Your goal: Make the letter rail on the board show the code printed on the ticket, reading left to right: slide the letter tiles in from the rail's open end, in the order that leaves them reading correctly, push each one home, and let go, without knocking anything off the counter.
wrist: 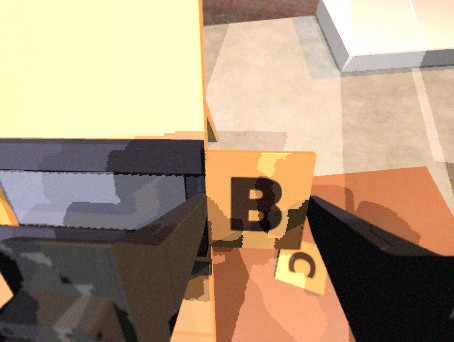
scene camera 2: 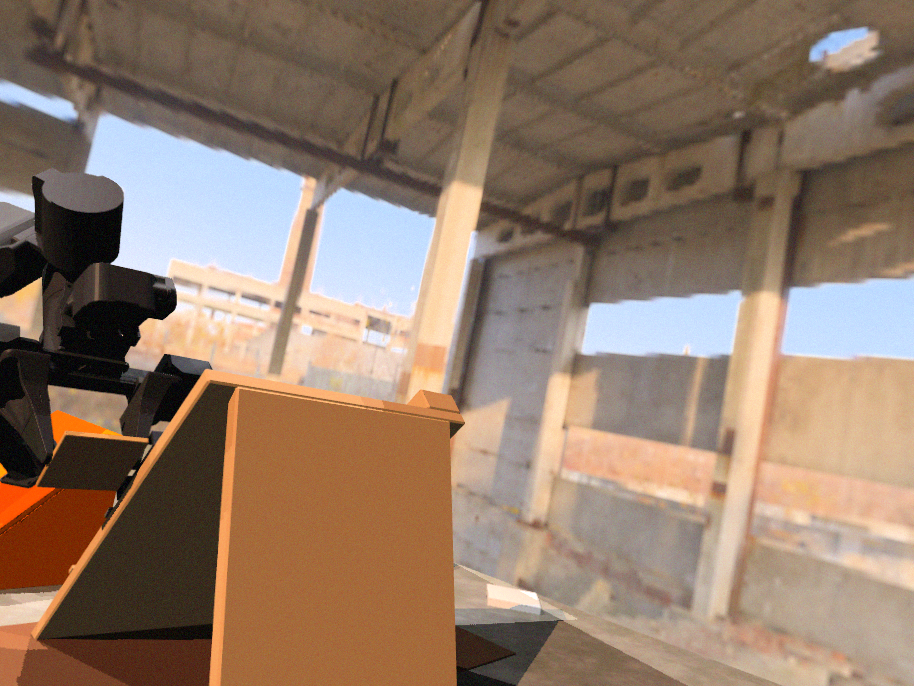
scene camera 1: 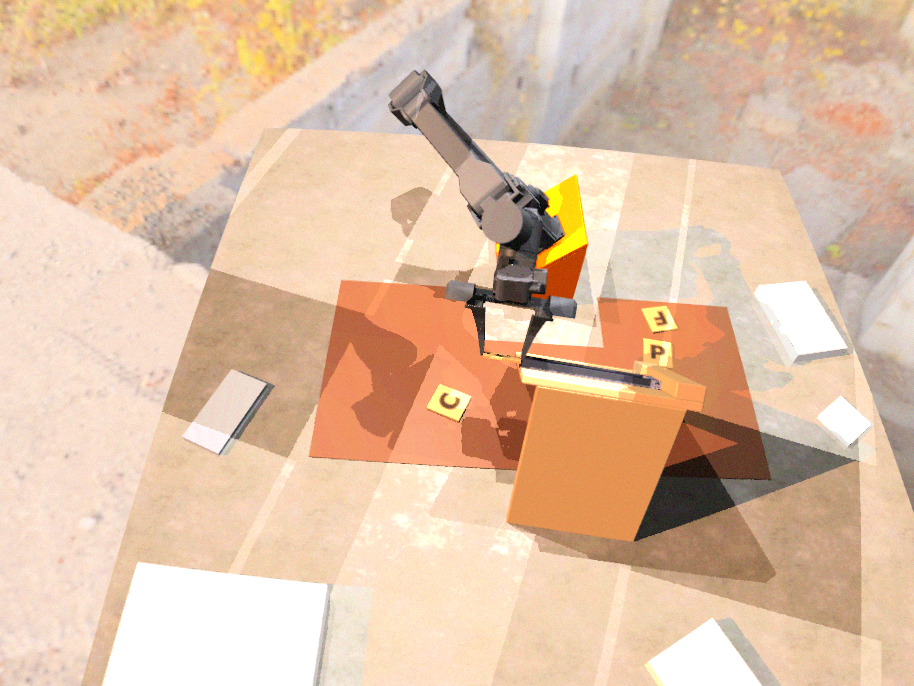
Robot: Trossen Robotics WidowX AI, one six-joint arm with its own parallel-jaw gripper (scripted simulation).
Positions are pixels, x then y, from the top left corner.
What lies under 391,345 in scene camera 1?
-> An orange mat.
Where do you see an orange mat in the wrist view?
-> At 246,294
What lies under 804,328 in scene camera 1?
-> A grey-white block.
